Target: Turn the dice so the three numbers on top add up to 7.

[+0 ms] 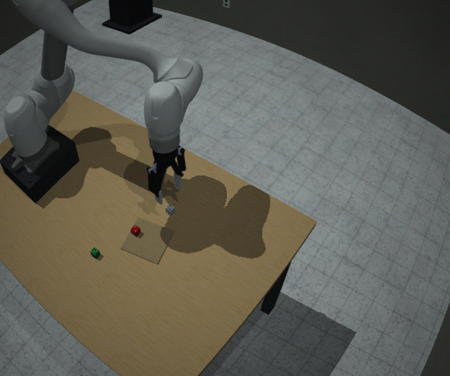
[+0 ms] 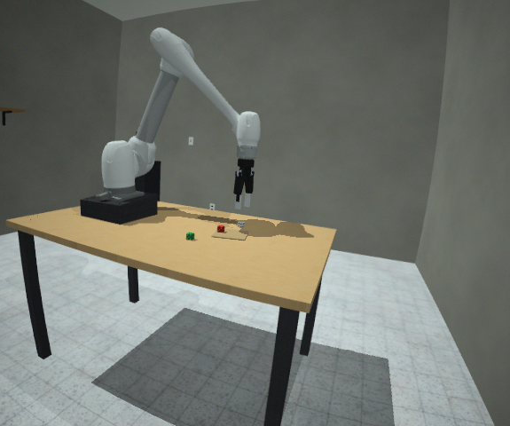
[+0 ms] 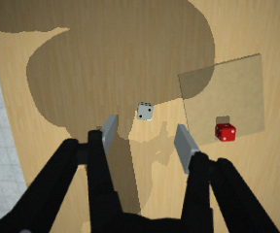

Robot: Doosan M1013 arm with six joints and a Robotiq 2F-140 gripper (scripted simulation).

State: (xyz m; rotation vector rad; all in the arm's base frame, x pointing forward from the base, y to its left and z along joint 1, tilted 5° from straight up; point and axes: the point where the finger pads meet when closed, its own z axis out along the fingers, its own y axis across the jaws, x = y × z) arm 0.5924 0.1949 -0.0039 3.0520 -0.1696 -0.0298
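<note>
Now: hand 110 mm above the white die. From my hand the other things lie so: red die: 140 mm to the right, 100 mm below, 30 mm behind; then tan mat: 140 mm to the right, 120 mm below, 20 mm ahead; then green die: 310 mm to the right, 110 mm below, 80 mm behind.
</note>
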